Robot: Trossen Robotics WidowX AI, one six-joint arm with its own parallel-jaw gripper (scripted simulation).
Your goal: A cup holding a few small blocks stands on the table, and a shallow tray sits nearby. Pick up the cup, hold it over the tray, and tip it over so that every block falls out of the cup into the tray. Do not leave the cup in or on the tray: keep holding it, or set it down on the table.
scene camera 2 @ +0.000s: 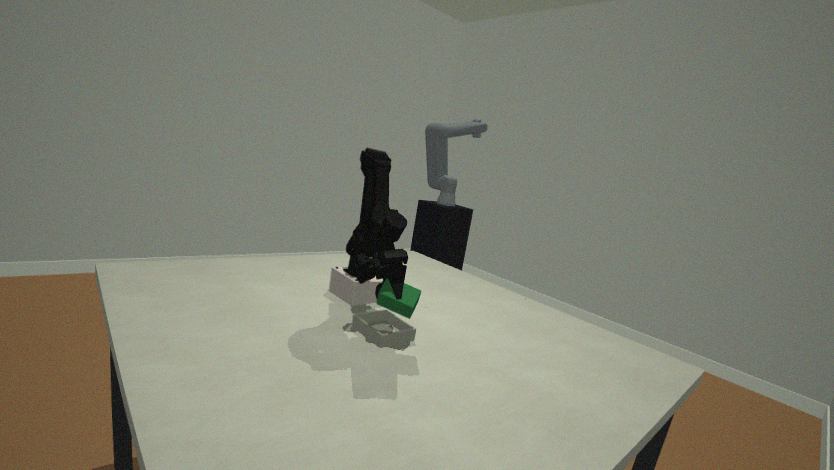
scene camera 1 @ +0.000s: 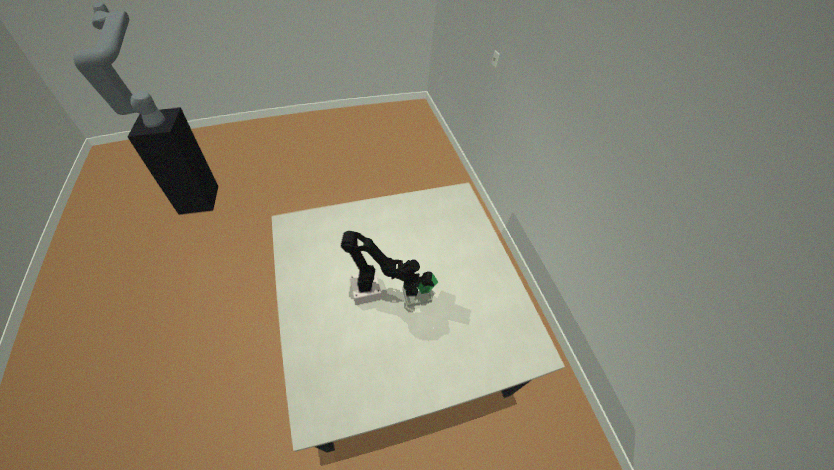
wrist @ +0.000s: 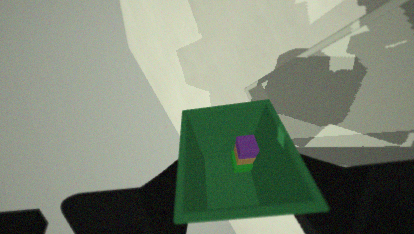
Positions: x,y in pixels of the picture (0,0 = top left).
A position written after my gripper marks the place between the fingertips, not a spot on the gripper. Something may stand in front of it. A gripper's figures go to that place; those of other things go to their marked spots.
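There's a green cup (scene camera 2: pixel 405 306) that's 0.98 m from the lens, and my gripper (scene camera 2: pixel 397 304) is 1.00 m from the lens.
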